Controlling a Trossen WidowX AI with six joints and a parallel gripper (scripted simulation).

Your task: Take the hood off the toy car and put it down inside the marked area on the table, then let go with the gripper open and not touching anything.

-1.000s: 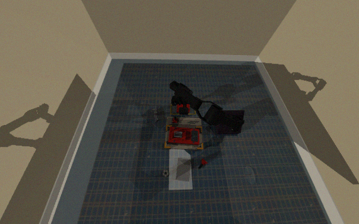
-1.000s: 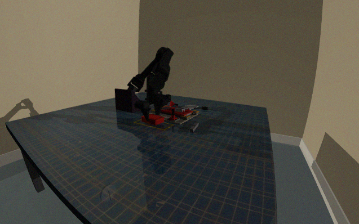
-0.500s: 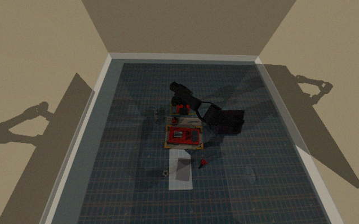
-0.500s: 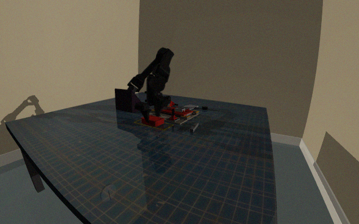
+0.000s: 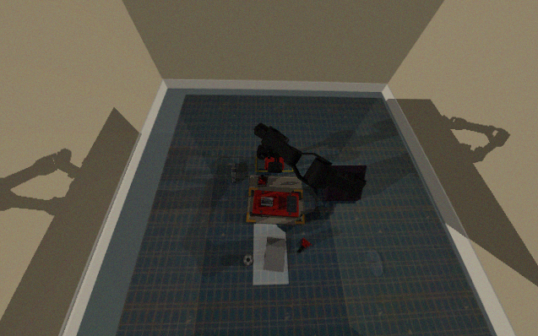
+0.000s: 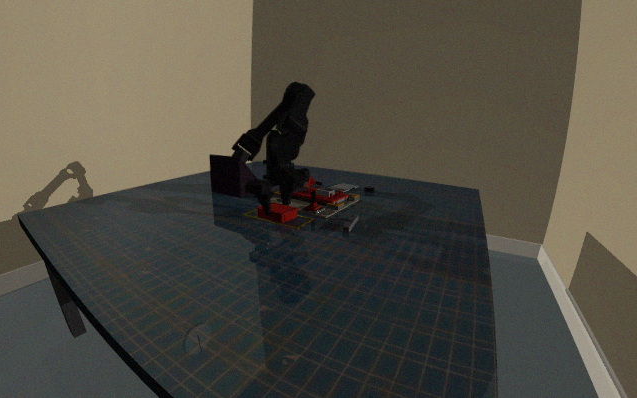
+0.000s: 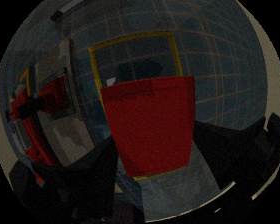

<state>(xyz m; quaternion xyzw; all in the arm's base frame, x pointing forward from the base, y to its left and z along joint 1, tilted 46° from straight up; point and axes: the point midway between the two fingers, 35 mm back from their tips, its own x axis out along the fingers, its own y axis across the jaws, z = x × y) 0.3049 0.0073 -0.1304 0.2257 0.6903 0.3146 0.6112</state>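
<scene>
The hood lies right at my gripper tip. From my gripper tip the other things lie so: grey bar (19 cm ahead, 8 cm to the left, 1 cm below).
</scene>
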